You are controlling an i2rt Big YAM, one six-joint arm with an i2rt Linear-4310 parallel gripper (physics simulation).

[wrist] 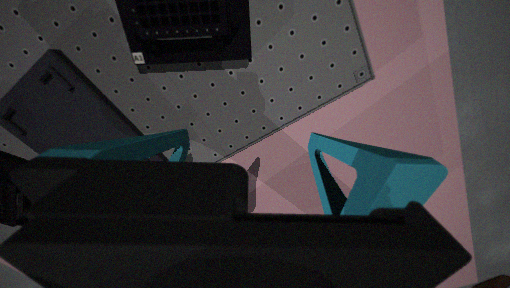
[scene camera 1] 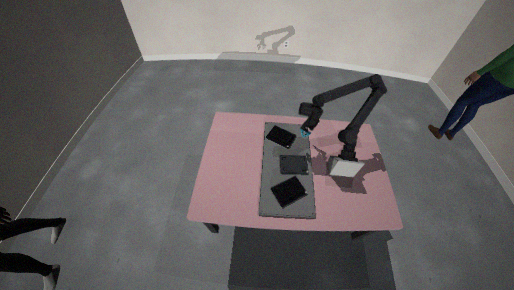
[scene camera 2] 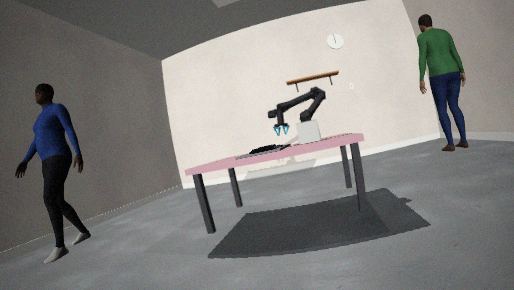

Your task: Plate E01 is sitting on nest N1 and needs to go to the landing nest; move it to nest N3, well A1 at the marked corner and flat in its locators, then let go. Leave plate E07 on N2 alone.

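A dark plate (scene camera 1: pixel 281 136) (wrist: pixel 185 30) sits on a nest at the board's far end; its A1 label (wrist: pixel 138 58) shows at one corner. Another dark plate (scene camera 1: pixel 289 192) sits on the nest at the near end. I cannot read which plate is E01 and which is E07. The empty dark nest (scene camera 1: pixel 293 164) (wrist: pixel 60 100) lies between them, with raised corner locators. My gripper (scene camera 1: pixel 305 133) (scene camera 2: pixel 282 134) (wrist: pixel 249 138) is open and empty. It hangs above the board's robot-side edge, beside the far plate, well above the table. Part of the nest is hidden behind the left finger in the wrist view.
The grey perforated board (scene camera 1: pixel 270 212) (wrist: pixel 310 55) bears the nests on the pink table (scene camera 1: pixel 225 165) (scene camera 2: pixel 215 166). The white base block (scene camera 1: pixel 346 168) (scene camera 2: pixel 308 132) stands on the robot side. A person in green (scene camera 2: pixel 442 52) and one in blue (scene camera 2: pixel 51 130) stand away from the table.
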